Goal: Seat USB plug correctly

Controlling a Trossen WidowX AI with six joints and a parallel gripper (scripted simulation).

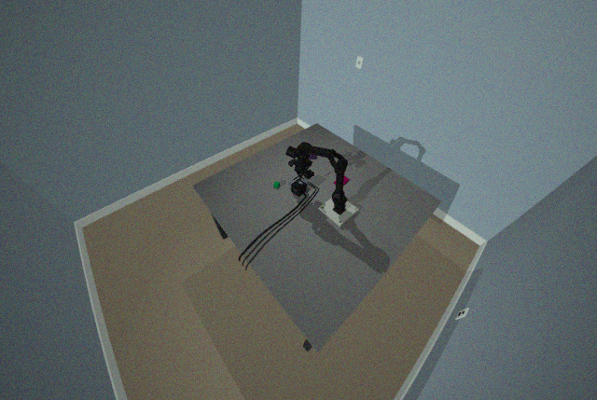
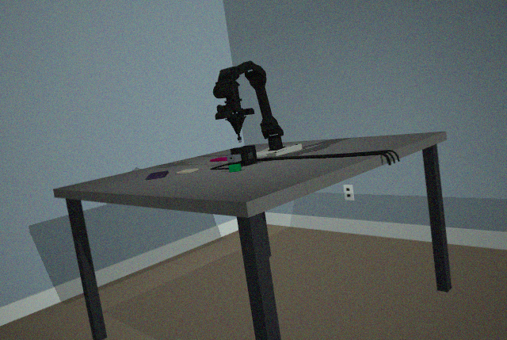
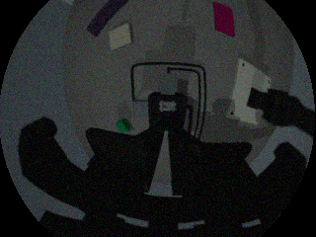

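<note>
My gripper tip is now 2 cm above the USB plug. Also, from my gripper tip: green block 14 cm ahead, 12 cm below, 10 cm to the left.
</note>
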